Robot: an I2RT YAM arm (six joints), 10 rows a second.
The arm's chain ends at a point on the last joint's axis. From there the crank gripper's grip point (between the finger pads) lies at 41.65 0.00 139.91 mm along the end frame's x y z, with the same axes.
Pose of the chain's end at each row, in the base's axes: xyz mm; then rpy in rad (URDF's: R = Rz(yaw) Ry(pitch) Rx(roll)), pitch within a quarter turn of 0, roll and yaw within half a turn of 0:
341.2 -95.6 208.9 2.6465 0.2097 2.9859
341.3 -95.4 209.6 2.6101 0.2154 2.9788
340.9 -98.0 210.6 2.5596 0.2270 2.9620
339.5 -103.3 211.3 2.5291 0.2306 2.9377
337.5 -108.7 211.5 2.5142 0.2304 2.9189
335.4 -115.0 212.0 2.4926 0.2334 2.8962
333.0 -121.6 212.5 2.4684 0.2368 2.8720
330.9 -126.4 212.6 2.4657 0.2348 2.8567
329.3 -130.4 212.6 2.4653 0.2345 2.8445
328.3 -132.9 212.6 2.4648 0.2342 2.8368
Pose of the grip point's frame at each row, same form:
336.6 -27.6 79.8 2.6465 0.2097 2.9859
338.1 -23.0 82.9 2.6101 0.2154 2.9788
340.6 -19.8 87.3 2.5596 0.2270 2.9620
341.7 -21.6 90.3 2.5291 0.2306 2.9377
341.3 -25.4 91.7 2.5142 0.2304 2.9189
341.6 -29.4 93.9 2.4926 0.2334 2.8962
341.9 -33.6 96.4 2.4684 0.2368 2.8720
341.0 -38.2 96.8 2.4657 0.2348 2.8567
340.4 -42.2 96.8 2.4653 0.2345 2.8445
340.1 -44.8 96.8 2.4648 0.2342 2.8368

